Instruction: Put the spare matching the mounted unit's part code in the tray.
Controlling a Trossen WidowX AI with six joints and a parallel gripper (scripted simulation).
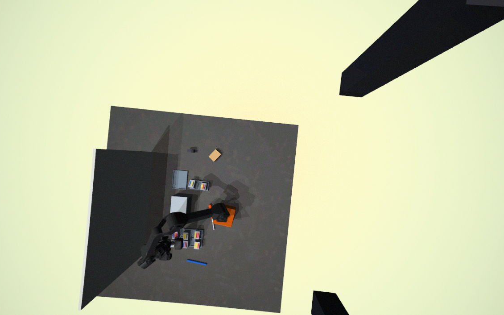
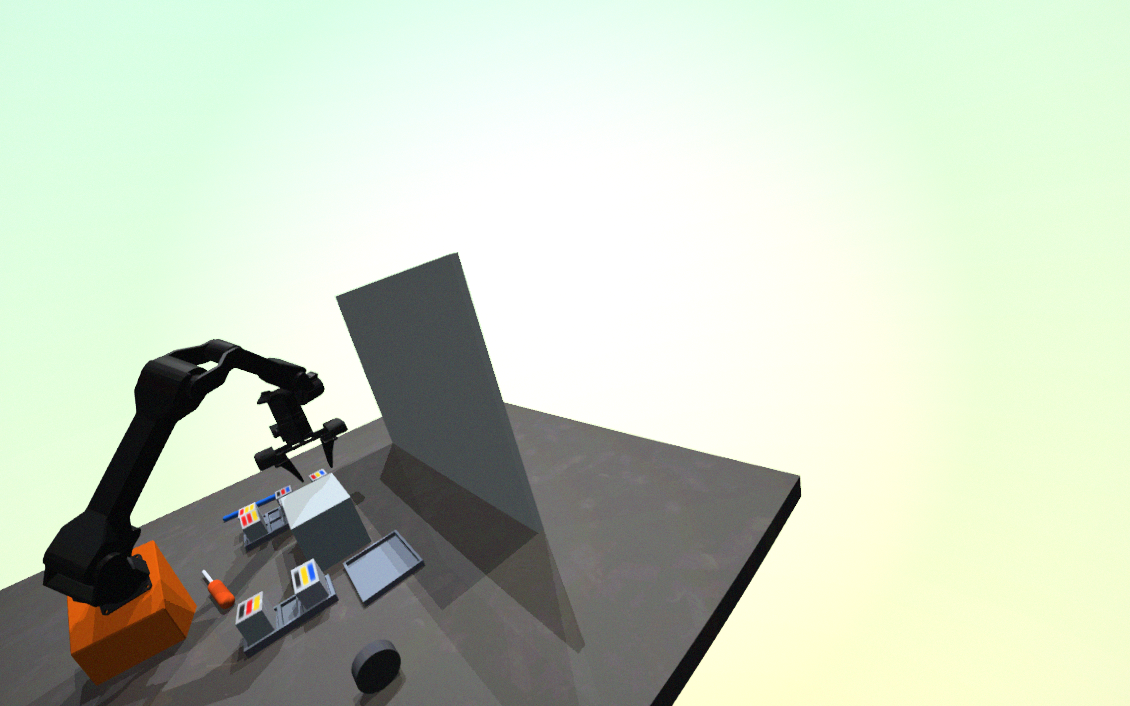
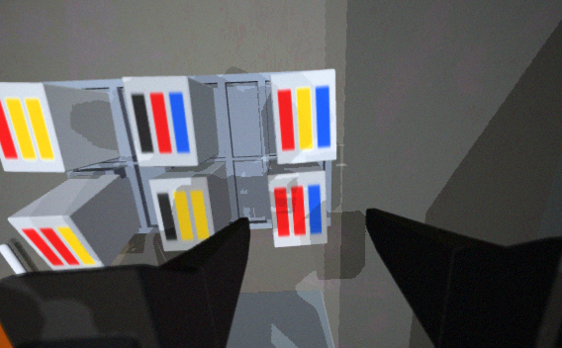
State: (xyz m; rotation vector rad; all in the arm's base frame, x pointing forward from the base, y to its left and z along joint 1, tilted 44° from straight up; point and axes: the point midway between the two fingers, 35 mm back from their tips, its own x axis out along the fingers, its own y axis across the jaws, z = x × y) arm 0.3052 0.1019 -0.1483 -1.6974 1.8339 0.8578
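Now: the grey spare 3 cm below my gripper tip. From my gripper tip the other things lie so: mounted unit 2 cm behind, 18 cm to the right, 2 cm below; blue bar 16 cm behind, 19 cm to the left, 7 cm below; tall grey panel 23 cm ahead, 18 cm to the right, 15 cm above.
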